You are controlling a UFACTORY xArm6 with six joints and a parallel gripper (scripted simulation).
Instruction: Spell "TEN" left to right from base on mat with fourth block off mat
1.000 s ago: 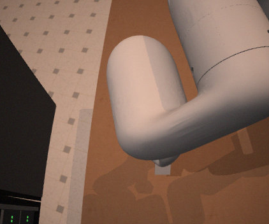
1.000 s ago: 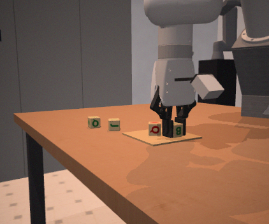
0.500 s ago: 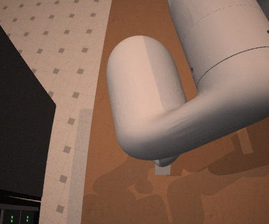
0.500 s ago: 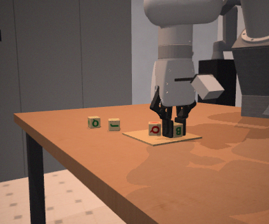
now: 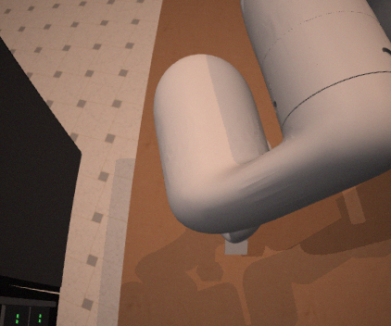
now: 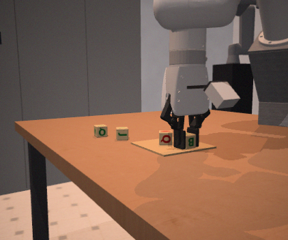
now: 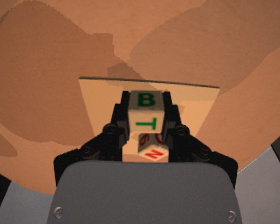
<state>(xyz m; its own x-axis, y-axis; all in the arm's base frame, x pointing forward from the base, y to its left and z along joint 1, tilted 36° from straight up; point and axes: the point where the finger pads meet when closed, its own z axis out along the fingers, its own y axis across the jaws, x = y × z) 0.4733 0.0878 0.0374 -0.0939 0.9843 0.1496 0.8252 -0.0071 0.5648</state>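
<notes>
Now: hand 10 mm above the T block. From my hand the other things lie so: tan mat (10 mm ahead, 50 mm to the right, 20 mm below); then X block (70 mm ahead, 170 mm to the right, 10 mm below); then E block (110 mm ahead, 240 mm to the right, 10 mm below).
</notes>
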